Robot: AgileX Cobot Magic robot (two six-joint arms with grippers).
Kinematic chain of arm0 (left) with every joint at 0, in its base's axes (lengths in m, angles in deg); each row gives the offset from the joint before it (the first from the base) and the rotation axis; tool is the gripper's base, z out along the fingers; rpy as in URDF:
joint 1: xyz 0 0 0.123 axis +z
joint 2: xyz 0 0 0 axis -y
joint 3: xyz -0.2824 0 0.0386 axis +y
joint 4: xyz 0.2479 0 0.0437 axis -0.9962 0 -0.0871
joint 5: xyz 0 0 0 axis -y
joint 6: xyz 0.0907 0 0.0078 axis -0.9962 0 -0.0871
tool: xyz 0 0 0 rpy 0 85 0
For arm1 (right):
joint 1: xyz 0 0 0.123 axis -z
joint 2: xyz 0 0 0 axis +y
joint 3: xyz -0.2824 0 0.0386 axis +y
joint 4: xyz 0.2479 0 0.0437 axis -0.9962 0 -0.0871
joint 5: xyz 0 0 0 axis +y
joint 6: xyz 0.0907 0 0.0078 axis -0.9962 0 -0.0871
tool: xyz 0 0 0 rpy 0 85 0
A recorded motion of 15 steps. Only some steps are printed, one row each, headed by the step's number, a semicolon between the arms.
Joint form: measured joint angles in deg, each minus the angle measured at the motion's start. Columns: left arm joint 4, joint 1, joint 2, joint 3, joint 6, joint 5; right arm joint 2, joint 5, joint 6, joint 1, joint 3, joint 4.
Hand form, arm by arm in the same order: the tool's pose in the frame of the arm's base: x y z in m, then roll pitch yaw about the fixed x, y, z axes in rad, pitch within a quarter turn. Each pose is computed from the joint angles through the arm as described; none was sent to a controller.
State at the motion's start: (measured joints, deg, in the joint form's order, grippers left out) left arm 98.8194 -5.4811 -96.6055 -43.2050 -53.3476 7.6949; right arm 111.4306 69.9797 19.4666 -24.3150 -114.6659 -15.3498
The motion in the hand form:
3: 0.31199 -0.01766 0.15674 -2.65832 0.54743 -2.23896; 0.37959 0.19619 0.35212 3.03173 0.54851 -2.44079
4: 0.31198 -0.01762 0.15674 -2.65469 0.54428 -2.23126; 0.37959 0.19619 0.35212 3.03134 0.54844 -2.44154
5: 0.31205 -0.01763 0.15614 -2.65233 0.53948 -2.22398; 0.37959 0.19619 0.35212 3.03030 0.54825 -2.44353
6: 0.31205 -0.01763 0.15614 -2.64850 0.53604 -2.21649; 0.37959 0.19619 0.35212 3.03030 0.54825 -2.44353
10: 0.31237 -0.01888 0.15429 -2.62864 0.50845 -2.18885; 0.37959 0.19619 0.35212 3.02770 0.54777 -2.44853
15: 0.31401 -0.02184 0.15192 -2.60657 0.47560 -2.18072; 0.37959 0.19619 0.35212 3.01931 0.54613 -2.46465
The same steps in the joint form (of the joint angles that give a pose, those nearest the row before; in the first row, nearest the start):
3: 0.00 0.00 -0.12 0.00 0.87 0.19; 0.00 0.00 -0.23 0.00 0.00 0.11
4: -0.01 0.00 -0.12 0.00 1.29 0.22; 0.00 0.00 -0.27 0.00 0.00 0.11
5: 0.01 0.00 -0.23 0.00 1.74 0.22; 0.00 0.00 -0.37 0.00 0.00 0.11
6: 0.01 0.00 -0.23 0.00 2.15 0.22; 0.00 0.00 -0.37 0.00 0.00 0.11
10: 0.01 0.00 -0.57 0.00 4.16 -0.56; 0.00 0.00 -0.61 0.00 0.00 0.11
15: -0.01 0.00 -1.20 -0.25 5.52 -2.35; 0.00 0.00 -1.41 0.00 0.00 0.11

